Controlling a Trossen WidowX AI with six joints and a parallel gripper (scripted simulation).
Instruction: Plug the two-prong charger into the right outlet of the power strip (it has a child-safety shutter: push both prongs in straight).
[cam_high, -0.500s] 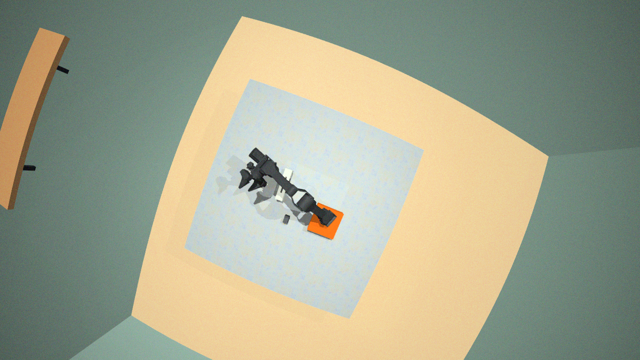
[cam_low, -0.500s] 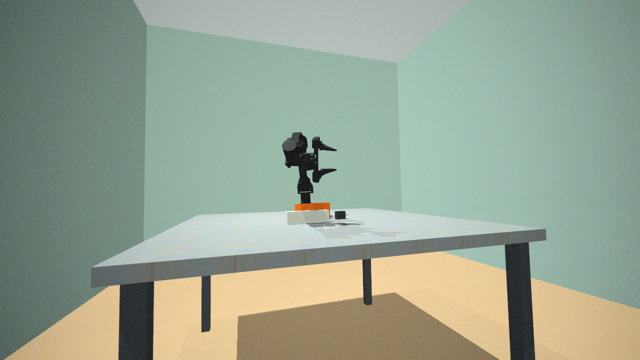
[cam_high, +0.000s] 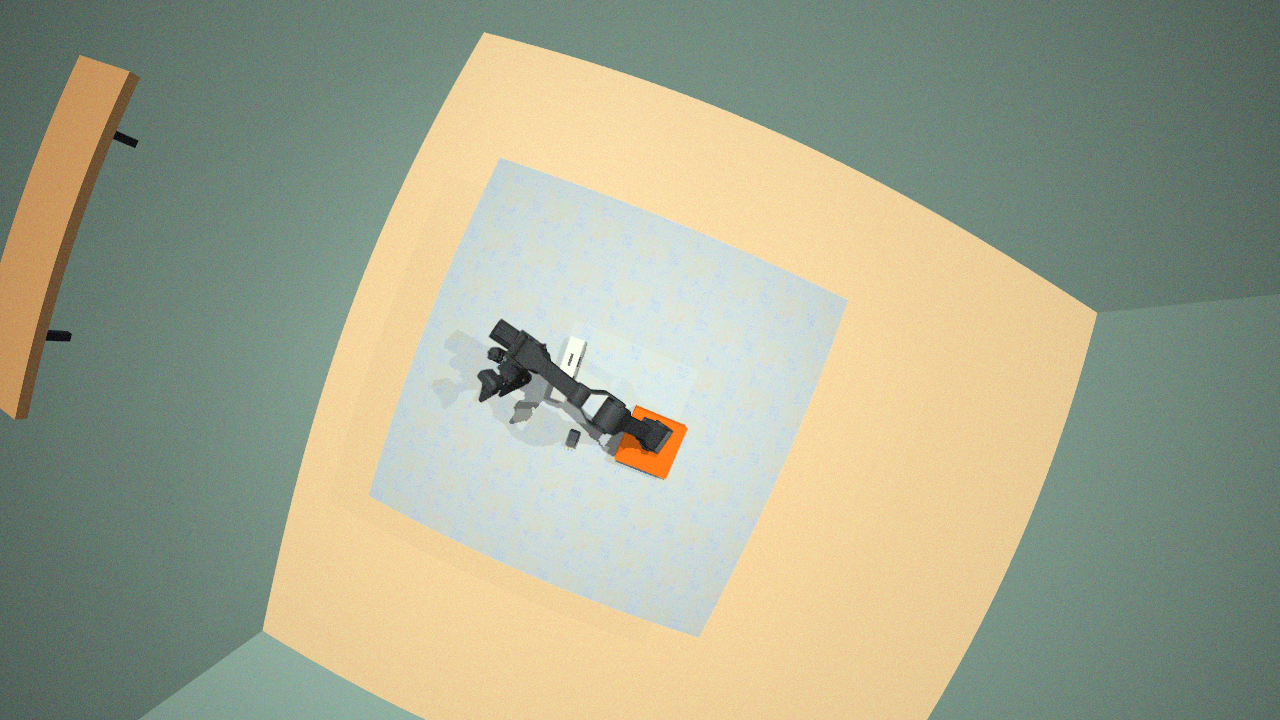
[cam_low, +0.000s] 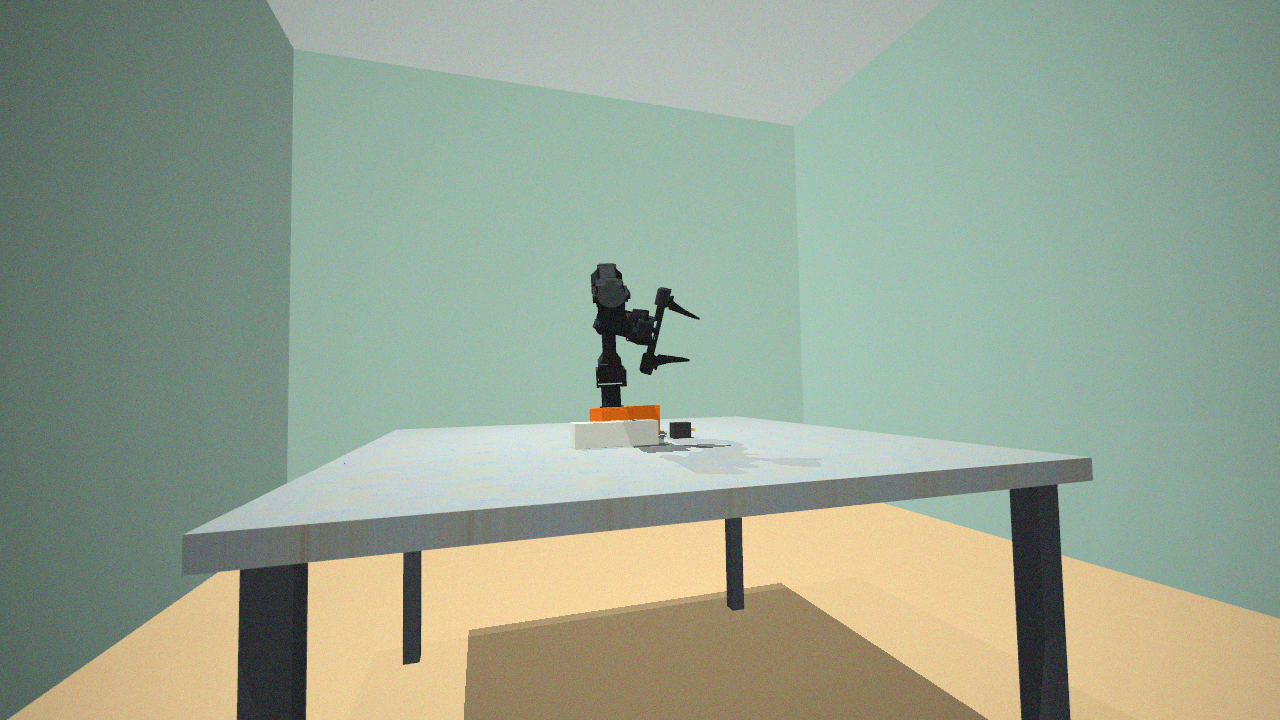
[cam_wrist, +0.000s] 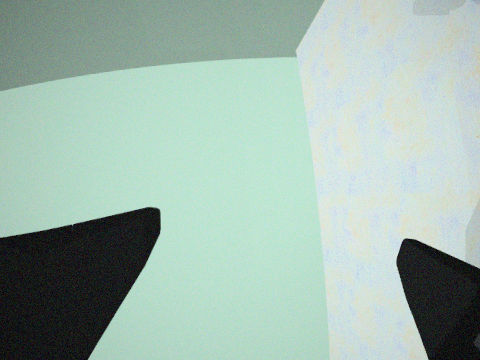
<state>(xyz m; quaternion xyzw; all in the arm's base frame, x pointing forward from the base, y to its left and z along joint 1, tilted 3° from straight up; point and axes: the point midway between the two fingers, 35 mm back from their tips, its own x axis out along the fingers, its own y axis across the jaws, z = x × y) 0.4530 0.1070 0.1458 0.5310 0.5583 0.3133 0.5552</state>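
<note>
Right now my gripper tip is 250 mm past the grey charger, 40 mm to the right of it and 210 mm above it.
</note>
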